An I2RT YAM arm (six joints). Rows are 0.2 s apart.
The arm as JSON. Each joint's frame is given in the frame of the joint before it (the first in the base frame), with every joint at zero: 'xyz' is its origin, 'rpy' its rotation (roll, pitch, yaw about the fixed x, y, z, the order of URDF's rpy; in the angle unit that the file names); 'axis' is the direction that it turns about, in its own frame. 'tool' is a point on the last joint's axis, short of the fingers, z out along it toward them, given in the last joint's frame.
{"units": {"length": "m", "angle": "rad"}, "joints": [
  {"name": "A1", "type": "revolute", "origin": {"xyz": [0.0, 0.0, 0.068], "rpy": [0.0, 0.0, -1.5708]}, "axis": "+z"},
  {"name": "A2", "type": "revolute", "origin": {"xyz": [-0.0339, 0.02, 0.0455], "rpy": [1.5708, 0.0, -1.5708]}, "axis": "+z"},
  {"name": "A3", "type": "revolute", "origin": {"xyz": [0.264, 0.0, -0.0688], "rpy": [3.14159, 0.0, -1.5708]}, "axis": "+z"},
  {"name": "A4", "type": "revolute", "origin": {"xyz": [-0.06, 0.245, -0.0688], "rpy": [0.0, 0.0, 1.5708]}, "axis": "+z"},
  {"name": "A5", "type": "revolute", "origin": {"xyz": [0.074, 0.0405, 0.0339], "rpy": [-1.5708, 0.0, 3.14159]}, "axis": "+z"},
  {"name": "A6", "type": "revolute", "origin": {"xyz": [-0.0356, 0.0, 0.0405], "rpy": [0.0, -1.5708, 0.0]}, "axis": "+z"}
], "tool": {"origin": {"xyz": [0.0, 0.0, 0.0], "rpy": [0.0, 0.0, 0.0]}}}
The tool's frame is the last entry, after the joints.
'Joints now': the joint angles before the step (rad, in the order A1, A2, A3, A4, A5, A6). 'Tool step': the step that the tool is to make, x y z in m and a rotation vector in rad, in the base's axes. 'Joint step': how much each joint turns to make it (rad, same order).
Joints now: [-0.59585 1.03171 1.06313 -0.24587 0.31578 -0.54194]
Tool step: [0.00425 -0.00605 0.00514 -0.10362 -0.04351 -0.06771]
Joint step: [-0.00033 0.01580 -0.02132 0.14982 0.07619 -0.05322]
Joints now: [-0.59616 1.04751 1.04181 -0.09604 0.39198 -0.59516]
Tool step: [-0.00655 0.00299 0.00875 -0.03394 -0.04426 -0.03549]
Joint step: [-0.00020 -0.02429 0.00038 0.03129 0.03543 -0.00068]
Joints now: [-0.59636 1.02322 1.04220 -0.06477 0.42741 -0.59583]
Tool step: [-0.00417 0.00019 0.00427 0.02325 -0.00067 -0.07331]
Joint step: [0.00055 -0.00136 0.02735 -0.05316 0.07260 0.02668]
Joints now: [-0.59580 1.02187 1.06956 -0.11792 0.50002 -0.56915]
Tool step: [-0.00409 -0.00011 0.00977 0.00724 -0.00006 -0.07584]
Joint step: [-0.00045 0.00586 0.04752 -0.05266 0.07472 0.01363]
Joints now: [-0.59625 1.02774 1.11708 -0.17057 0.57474 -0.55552]
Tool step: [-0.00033 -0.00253 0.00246 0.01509 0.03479 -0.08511]
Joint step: [0.00100 0.01995 0.03484 -0.05334 0.08638 0.00201]
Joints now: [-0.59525 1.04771 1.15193 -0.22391 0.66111 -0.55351]
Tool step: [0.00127 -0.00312 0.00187 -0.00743 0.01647 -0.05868]
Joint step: [-0.00110 0.01770 0.01631 -0.00119 0.05902 -0.01081]
